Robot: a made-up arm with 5 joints.
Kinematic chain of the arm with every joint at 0, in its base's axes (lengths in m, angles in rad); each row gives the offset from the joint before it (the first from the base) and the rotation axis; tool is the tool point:
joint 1: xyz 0 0 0.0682 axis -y
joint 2: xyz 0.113 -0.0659 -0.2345 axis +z
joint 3: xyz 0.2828 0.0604 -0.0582 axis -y
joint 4: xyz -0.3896 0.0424 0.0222 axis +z
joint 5: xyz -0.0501 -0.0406 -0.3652 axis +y
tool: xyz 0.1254 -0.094 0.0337
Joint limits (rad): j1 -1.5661..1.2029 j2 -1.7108..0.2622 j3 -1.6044..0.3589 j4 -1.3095..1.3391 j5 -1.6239..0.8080
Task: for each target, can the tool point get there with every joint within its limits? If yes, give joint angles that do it. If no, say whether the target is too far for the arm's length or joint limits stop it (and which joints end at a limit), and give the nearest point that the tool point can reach.
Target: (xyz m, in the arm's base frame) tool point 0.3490 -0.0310 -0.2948
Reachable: yes | joints 0.9452 -0.3935 -0.4336 -0.2531 0.6098
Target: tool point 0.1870 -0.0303 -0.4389
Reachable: yes | joints 0.5918 -0.2691 -0.1872 -1.0845 0.1313
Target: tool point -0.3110 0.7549 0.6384
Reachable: no: joint limits stop it (at a limit: joint 1, joint 4, joint 5) | nearest point -0.3008 0.2160 0.1890 | short by 0.702 m
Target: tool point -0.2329 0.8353 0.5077
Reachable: no: joint limits stop it (at a limit: joint 1, joint 4, joint 5) | nearest point -0.2631 0.2464 0.1458 | short by 0.692 m
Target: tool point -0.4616 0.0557 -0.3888
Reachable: yes | joints -0.7599 -0.9507 -0.0028 -0.9836 0.3770
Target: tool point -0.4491 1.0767 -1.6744
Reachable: no: too far | nearest point -0.2020 0.1121 -0.7155 | short by 1.382 m
